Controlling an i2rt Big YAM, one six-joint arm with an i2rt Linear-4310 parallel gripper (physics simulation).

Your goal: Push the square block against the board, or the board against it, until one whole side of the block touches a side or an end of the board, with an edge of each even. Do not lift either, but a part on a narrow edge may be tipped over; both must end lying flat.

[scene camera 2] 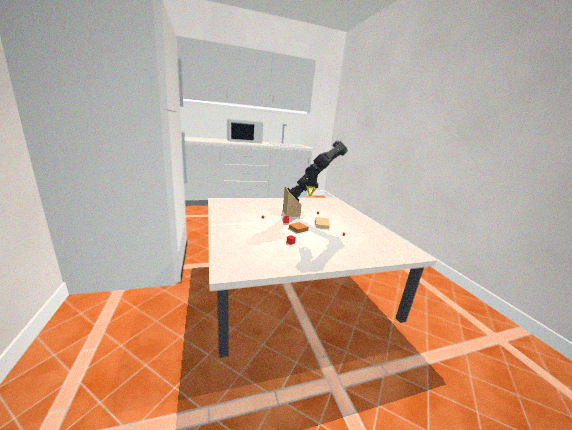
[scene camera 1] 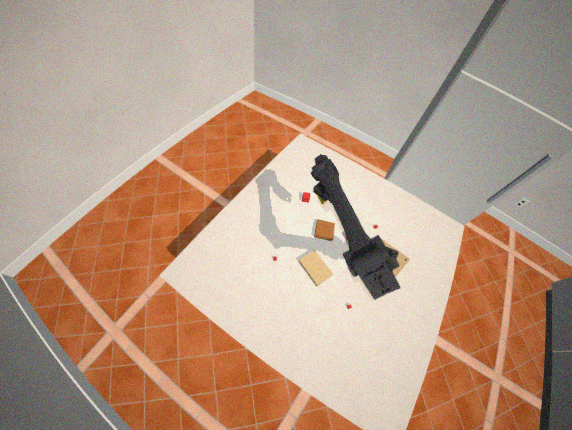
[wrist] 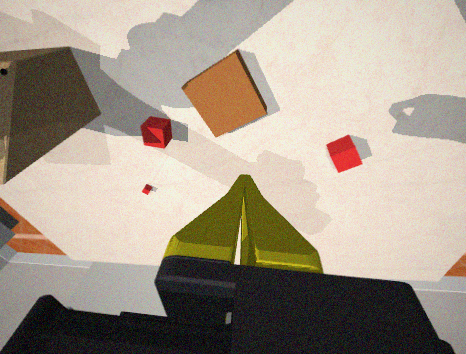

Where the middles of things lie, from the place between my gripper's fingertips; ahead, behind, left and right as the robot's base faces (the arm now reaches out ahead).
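There is the brown square block (wrist: 225,95), and I see that my gripper is past it by 60 mm. The gripper is also 20 mm to the left of the block and 240 mm above it.
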